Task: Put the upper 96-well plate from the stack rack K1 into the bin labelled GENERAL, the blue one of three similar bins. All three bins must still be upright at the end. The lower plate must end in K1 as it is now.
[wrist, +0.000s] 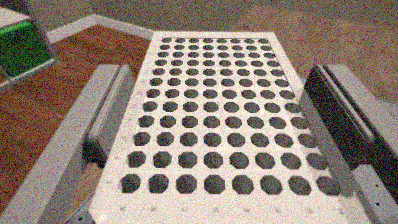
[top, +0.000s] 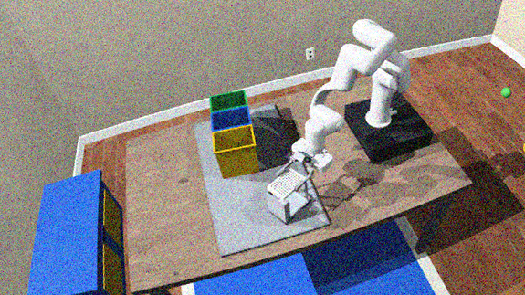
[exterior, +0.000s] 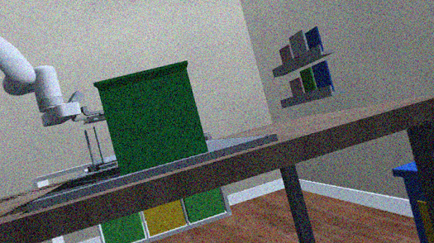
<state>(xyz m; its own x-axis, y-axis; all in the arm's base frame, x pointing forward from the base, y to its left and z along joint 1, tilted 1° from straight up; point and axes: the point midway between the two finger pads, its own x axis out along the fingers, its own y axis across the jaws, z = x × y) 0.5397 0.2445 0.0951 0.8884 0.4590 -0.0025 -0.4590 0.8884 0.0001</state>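
Now: the blue bin 13 cm ahead of my hand, 43 cm to the right of it and 9 cm below it. Also, from my hand: white 96-well plate 2 cm ahead, 1 cm to the left, 1 cm below; yellow bin 15 cm ahead, 30 cm to the right, 9 cm below; green bin 11 cm ahead, 56 cm to the right, 9 cm below.
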